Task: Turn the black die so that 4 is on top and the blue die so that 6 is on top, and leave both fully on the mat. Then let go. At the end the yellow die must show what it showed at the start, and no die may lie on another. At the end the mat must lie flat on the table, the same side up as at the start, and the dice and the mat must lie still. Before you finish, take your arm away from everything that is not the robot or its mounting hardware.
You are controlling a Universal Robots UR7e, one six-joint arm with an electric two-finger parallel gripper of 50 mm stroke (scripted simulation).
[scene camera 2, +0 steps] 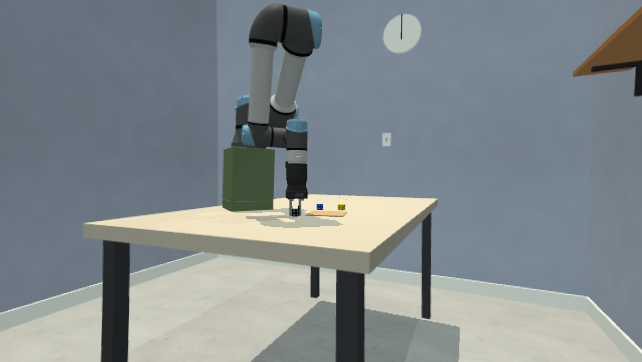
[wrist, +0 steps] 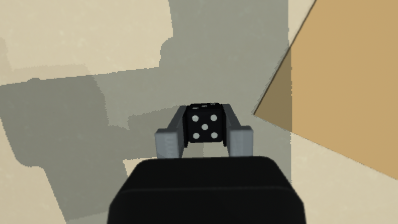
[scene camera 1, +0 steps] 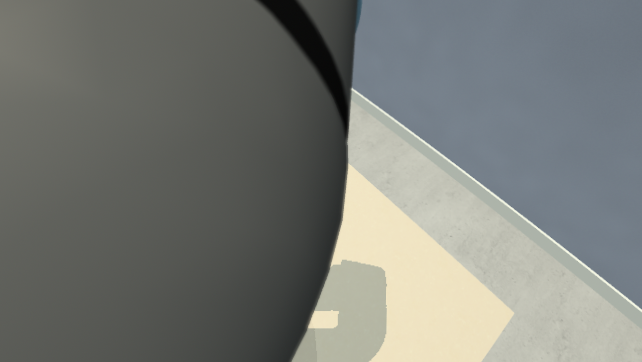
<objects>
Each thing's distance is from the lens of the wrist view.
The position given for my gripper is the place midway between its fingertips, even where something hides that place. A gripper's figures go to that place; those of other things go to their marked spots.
my gripper (wrist: 205,117): 16 cm
black die (wrist: 204,119): 14 cm
tan mat (wrist: 328,88): 18 cm
The marked spots on the black die and the tan mat are 10 cm apart.
</objects>
